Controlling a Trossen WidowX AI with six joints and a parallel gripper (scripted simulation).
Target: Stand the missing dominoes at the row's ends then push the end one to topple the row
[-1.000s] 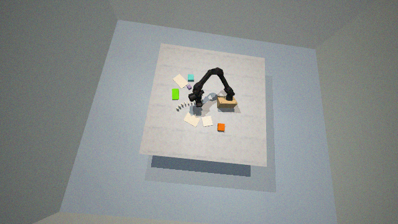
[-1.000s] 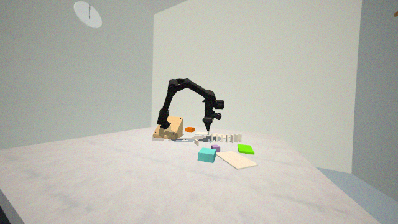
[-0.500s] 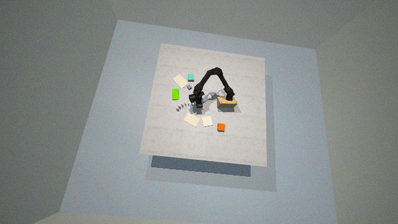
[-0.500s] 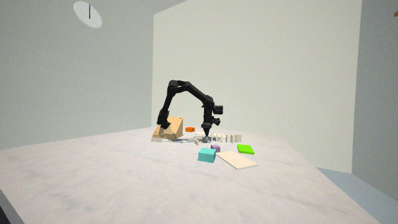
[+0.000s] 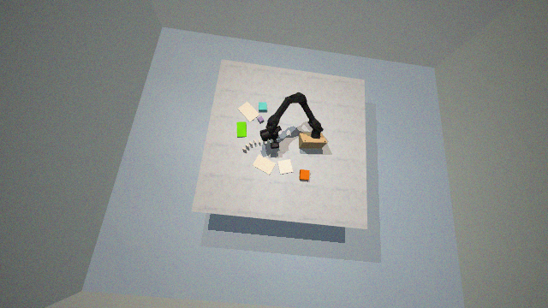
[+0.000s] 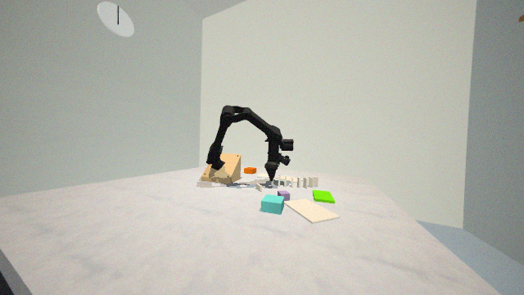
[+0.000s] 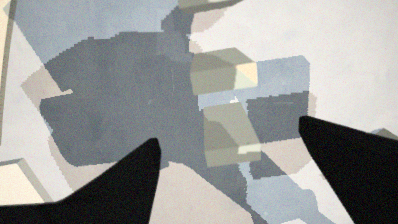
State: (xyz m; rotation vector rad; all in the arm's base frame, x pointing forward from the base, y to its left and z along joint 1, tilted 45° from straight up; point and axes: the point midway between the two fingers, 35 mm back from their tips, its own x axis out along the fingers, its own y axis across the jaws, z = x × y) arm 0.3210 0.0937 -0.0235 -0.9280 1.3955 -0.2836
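Now: gripper tip 16 cm to the left of the purple cube, 13 cm short of it and 2 cm above it. From my gripper tip the other things lie so: green tile 26 cm ahead, 4 cm to the right, 3 cm below; beige card 24 cm ahead, 21 cm to the right, 3 cm below; teal block 27 cm to the right, 14 cm ahead, 1 cm below.
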